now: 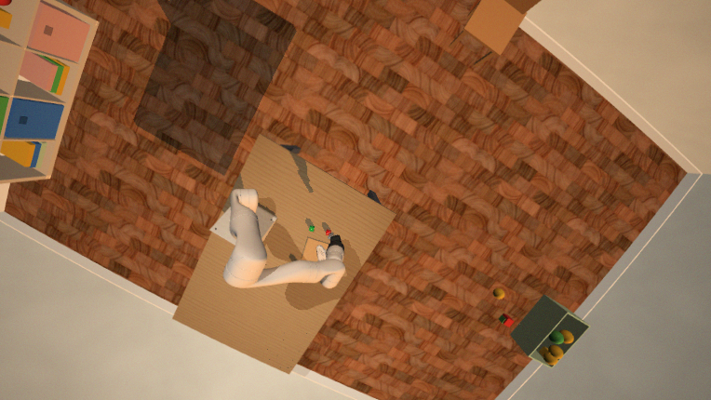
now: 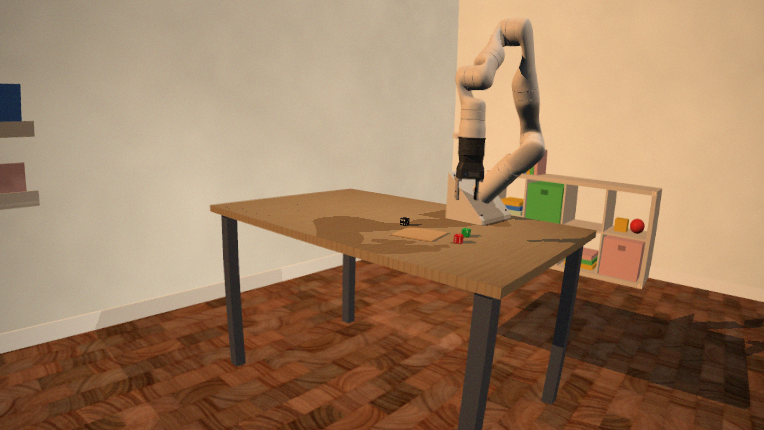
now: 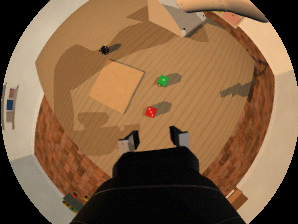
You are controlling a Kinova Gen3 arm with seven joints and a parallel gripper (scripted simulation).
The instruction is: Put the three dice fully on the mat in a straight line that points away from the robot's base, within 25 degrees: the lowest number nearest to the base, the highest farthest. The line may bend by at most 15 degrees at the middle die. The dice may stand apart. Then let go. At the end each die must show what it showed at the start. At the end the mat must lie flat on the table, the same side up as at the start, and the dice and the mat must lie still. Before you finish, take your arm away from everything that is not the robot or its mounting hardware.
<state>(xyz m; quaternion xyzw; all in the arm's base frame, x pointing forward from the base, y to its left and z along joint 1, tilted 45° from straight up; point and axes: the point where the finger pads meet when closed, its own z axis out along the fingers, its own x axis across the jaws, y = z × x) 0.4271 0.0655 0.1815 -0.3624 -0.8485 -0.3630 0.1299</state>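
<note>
Right now the green die is 120 mm behind my hand, 60 mm to the right of it and 140 mm below it. Also, from my hand: red die: 20 mm behind, 30 mm to the right, 140 mm below; then black die: 100 mm behind, 300 mm to the right, 140 mm below; then tan mat: 20 mm behind, 170 mm to the right, 150 mm below.
</note>
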